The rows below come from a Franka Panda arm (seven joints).
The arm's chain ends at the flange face. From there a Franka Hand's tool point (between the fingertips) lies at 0.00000 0.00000 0.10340 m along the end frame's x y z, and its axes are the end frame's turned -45 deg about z.
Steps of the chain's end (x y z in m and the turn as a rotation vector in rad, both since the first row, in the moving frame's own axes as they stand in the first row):
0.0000, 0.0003, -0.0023, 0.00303, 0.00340, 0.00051
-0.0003, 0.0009, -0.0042, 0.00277, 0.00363, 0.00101
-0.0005, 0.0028, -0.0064, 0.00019, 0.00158, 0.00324
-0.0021, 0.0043, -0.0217, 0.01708, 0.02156, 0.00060
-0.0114, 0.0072, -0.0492, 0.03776, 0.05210, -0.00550
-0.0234, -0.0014, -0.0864, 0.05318, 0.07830, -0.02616
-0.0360, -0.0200, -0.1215, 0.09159, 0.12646, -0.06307
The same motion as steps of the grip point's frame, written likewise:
0.0003, 0.0002, -0.0023, -0.00026, 0.00455, 0.00051
-0.0004, 0.0005, -0.0042, -0.00061, 0.00453, 0.00101
-0.0022, 0.0017, -0.0064, -0.00098, 0.00125, 0.00324
-0.0017, 0.0019, -0.0217, -0.00317, 0.02732, 0.00060
-0.0066, -0.0019, -0.0494, -0.01014, 0.06354, -0.00550
-0.0059, -0.0158, -0.0869, -0.01776, 0.09297, -0.02616
0.0046, -0.0376, -0.1228, -0.02466, 0.15418, -0.06307

